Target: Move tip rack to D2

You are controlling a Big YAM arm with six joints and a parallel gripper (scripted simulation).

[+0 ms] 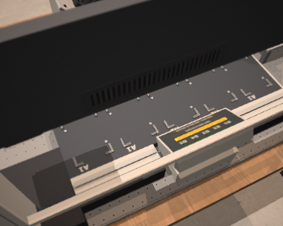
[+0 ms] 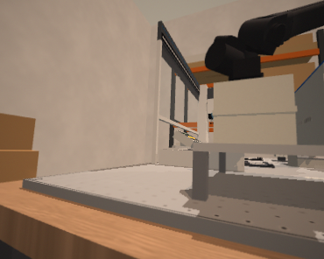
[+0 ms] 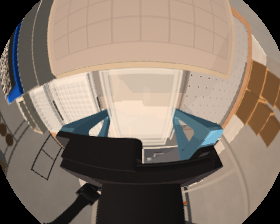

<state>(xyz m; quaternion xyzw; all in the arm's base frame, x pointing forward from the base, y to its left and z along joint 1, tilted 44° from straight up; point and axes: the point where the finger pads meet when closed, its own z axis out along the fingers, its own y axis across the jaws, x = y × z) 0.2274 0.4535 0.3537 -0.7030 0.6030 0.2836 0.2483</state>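
Right now the clear rack cover is right at my hand. The rest, counted from my hand: beige block (10 mm behind, 130 mm to the left, 50 mm above); then blue tip rack (120 mm behind, 120 mm to the left, 50 mm above); then shelf (170 mm behind, 50 mm to the left, 20 mm below).
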